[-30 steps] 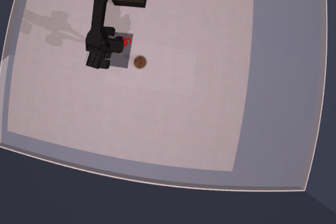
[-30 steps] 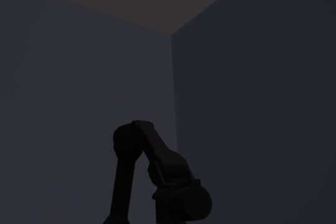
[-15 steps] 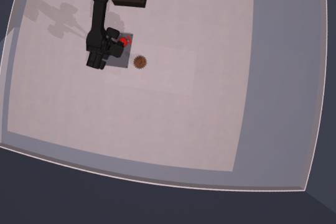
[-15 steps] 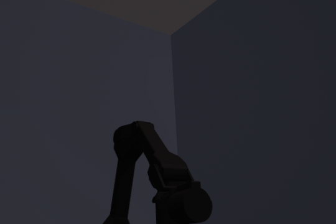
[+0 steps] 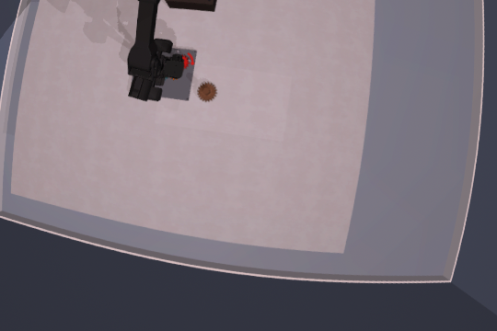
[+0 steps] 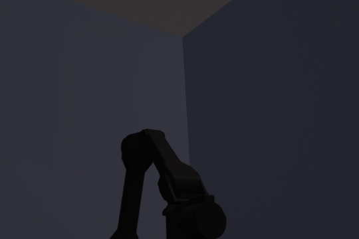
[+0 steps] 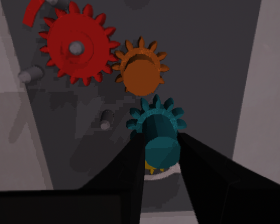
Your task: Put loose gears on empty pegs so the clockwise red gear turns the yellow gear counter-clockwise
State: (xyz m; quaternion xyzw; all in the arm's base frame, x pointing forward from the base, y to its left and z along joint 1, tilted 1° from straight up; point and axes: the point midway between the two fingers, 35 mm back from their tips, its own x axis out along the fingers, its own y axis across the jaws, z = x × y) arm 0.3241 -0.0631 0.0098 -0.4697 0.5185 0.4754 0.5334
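The orange gear is 30 mm to the left of my gripper tip, 30 mm below it and 10 mm behind it. Round my gripper tip: yellow gear: 40 mm to the right, 40 mm below; then teal gear: 10 mm below; then red arrow: 80 mm to the left, 60 mm behind, 50 mm below.
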